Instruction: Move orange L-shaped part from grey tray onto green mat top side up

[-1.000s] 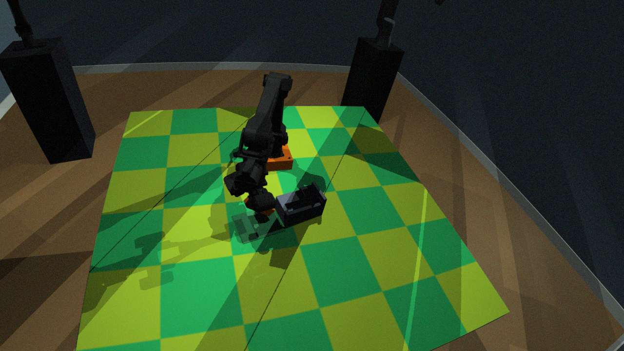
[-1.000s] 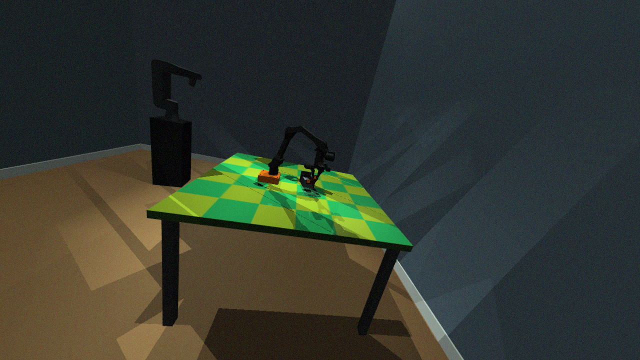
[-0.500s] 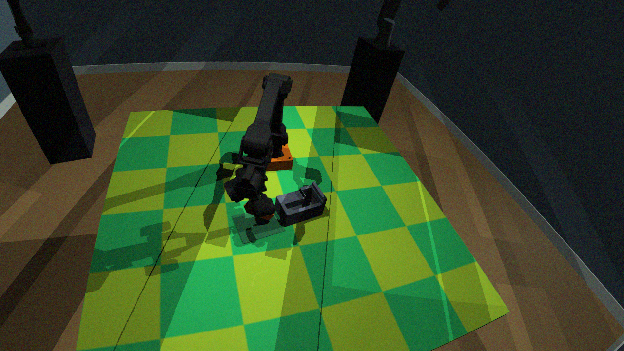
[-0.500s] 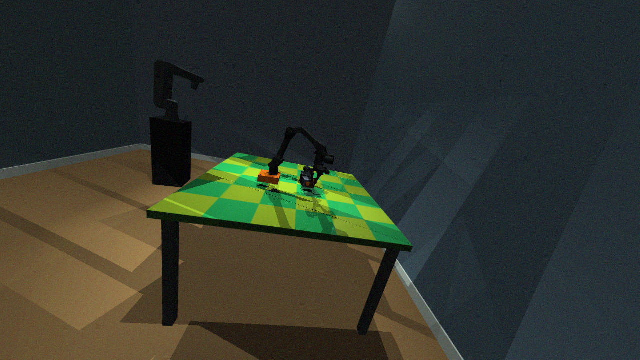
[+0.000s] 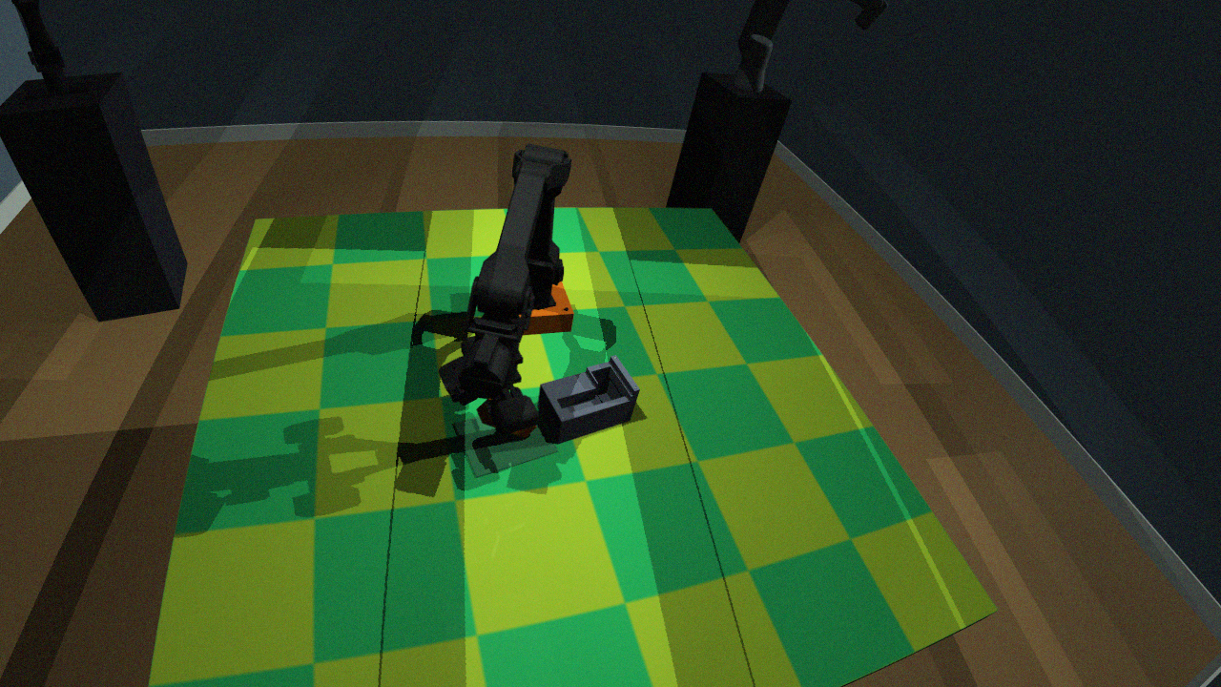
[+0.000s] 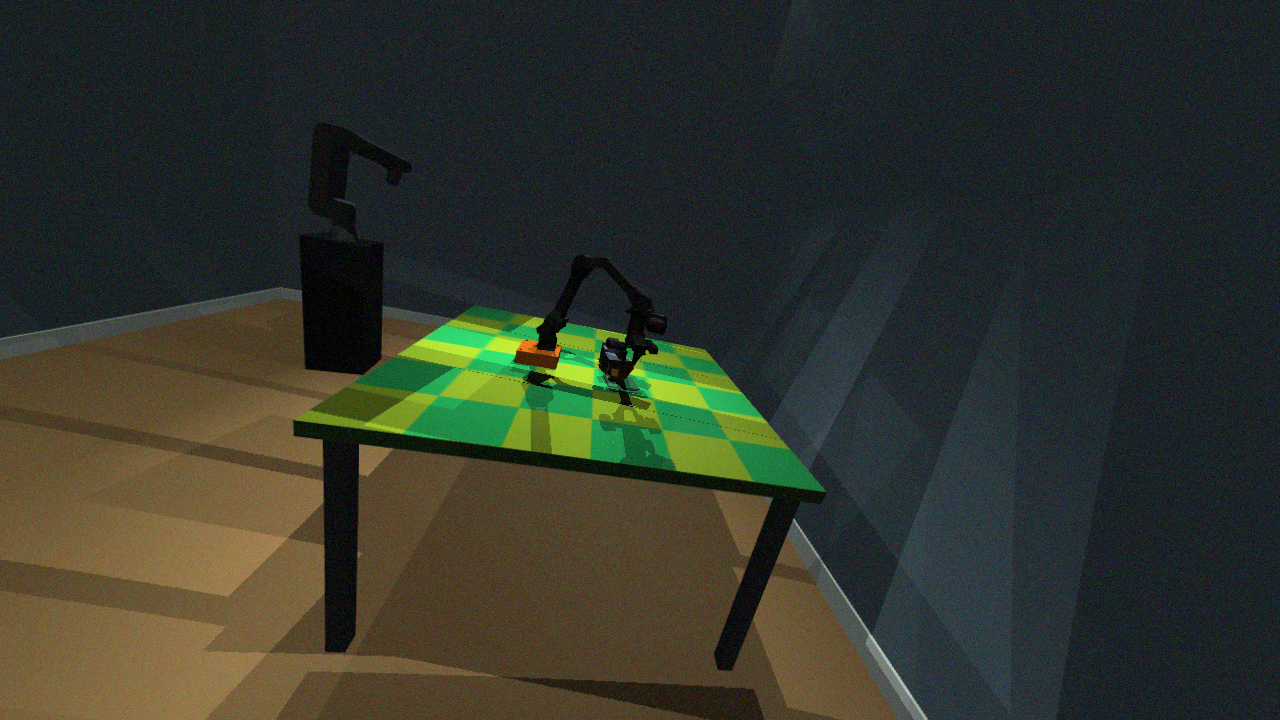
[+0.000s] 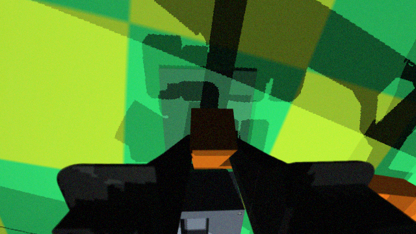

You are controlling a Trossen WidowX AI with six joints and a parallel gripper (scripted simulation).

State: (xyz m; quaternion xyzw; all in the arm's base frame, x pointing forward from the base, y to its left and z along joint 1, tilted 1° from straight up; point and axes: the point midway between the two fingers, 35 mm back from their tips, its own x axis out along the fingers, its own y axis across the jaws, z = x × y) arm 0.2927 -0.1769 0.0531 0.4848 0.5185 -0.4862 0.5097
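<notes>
The orange L-shaped part lies 3 cm to the left of my gripper tip, 3 cm below it and 2 cm behind it. From my gripper tip the other things lie so: green mat 9 cm below, 2 cm to the left.
</notes>
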